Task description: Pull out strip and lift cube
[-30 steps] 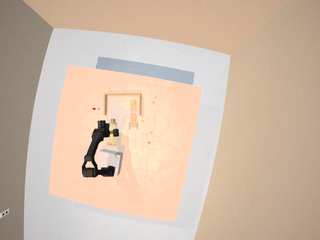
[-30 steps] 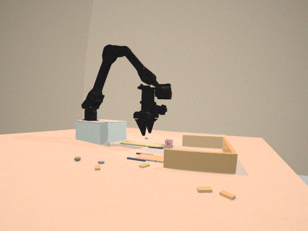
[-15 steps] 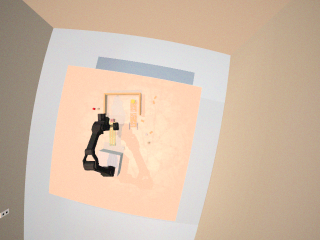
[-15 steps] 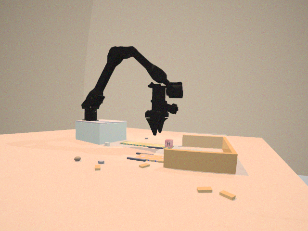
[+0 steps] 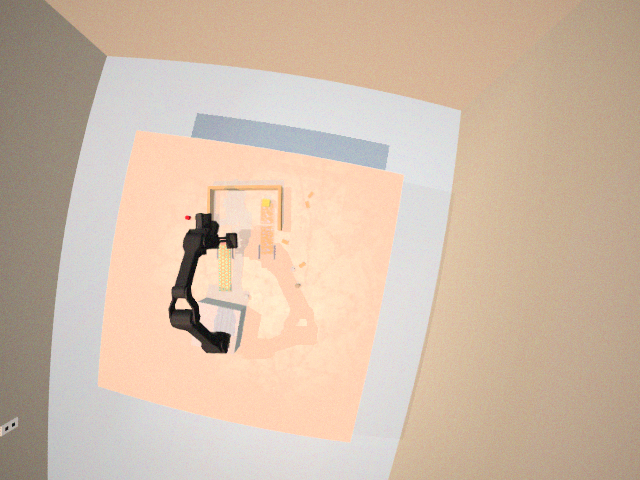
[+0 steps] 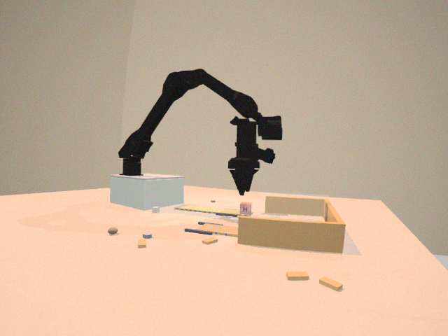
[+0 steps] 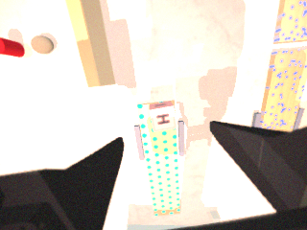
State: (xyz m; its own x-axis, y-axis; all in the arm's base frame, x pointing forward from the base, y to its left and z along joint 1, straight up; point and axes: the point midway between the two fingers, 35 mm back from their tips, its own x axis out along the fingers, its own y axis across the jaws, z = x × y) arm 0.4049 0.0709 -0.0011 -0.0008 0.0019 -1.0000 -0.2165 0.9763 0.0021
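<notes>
Now: the cyan-dotted strip 10 cm behind my gripper tip, 1 cm to the right of it and 6 cm below it. From my gripper tip the other things lie so: red object 8 cm ahead, 19 cm to the left, 5 cm below.
</notes>
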